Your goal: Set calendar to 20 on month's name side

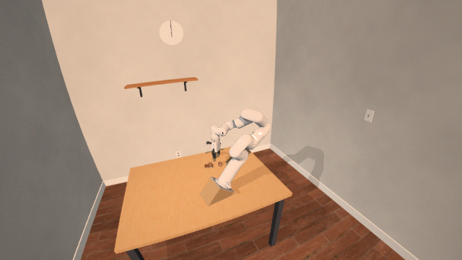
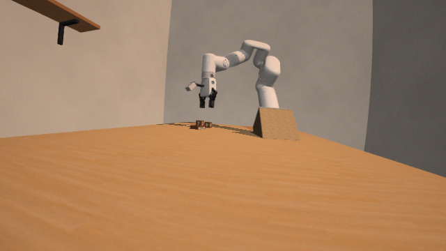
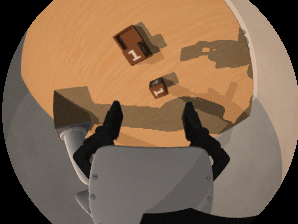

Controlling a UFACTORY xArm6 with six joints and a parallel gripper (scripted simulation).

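Now: the brown tray 3 cm ahead of my hand, 8 cm to the left of it and 11 cm below it.
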